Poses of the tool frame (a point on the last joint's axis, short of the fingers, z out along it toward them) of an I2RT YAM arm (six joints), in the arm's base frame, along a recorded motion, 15 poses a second.
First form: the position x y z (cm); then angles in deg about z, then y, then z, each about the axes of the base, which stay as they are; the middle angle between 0 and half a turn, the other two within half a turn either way.
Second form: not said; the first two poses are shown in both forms.
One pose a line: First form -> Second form
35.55, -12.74, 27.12, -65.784, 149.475, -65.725 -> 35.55, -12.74, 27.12; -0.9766, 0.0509, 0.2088; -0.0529, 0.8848, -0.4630; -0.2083, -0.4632, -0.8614
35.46, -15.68, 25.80, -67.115, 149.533, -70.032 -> 35.46, -15.68, 25.80; -0.9804, 0.0943, 0.1732; 0.0004, 0.8791, -0.4766; -0.1972, -0.4671, -0.8619
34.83, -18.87, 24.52, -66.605, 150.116, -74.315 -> 34.83, -18.87, 24.52; -0.9767, 0.1672, 0.1347; 0.0833, 0.8735, -0.4797; -0.1978, -0.4573, -0.8670
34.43, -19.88, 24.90, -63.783, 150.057, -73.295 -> 34.43, -19.88, 24.90; -0.9693, 0.1997, 0.1435; 0.1088, 0.8716, -0.4781; -0.2205, -0.4478, -0.8665
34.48, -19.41, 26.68, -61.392, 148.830, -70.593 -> 34.48, -19.41, 26.68; -0.9642, 0.2020, 0.1720; 0.0947, 0.8676, -0.4882; -0.2478, -0.4544, -0.8556
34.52, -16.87, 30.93, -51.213, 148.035, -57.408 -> 34.52, -16.87, 30.93; -0.9430, 0.1716, 0.2852; 0.0279, 0.8946, -0.4460; -0.3316, -0.4127, -0.8484
